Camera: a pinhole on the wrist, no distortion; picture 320 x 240 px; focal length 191.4 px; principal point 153.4 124.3 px. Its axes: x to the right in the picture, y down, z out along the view. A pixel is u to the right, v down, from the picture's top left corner.
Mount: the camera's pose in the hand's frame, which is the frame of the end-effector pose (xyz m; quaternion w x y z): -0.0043 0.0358 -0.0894 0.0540 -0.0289 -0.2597 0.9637
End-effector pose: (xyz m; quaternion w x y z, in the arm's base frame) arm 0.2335 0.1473 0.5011 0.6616 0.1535 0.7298 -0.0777
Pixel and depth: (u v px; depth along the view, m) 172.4 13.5 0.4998
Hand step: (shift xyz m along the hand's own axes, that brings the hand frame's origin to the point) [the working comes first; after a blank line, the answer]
In the camera's frame: 0.0496 -0.2893 0.4998

-0.0696 0.0417 0.4865
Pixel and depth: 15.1 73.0 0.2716
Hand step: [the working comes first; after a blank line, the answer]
In the camera's frame: -0.1963 -0.0728 0.2716

0.1742 -0.0601 0.1872
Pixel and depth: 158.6 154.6 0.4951
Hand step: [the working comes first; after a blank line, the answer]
In the camera's frame: 0.0135 0.0784 0.4951

-0.0661 -0.2762 0.2982
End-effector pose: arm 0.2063 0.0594 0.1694 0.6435 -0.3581 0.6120 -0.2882
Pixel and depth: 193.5 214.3 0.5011
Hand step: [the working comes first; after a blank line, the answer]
In the camera's frame: 0.1050 0.2356 0.5011

-0.1715 -0.4034 0.2217
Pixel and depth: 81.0 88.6 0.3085
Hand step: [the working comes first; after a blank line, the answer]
In the camera's frame: -0.1167 -0.0575 0.3085

0.0908 -0.0821 0.2092
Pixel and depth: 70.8 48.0 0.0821
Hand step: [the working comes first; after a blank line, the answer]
In the camera's frame: -0.0354 -0.0327 0.0821

0.0269 0.0189 -0.0010
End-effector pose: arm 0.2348 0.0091 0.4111 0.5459 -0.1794 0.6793 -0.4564
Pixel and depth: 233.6 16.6 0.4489
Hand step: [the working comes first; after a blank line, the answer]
In the camera's frame: 0.1881 -0.2526 0.4489

-0.2061 0.0519 0.4202
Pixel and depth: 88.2 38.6 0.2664
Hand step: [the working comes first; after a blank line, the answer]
In the camera's frame: -0.0907 -0.1193 0.2664

0.0741 -0.0050 0.2032
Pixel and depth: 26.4 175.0 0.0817
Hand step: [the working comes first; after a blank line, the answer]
In the camera's frame: -0.0542 0.0216 0.0817

0.0407 -0.0299 -0.0283
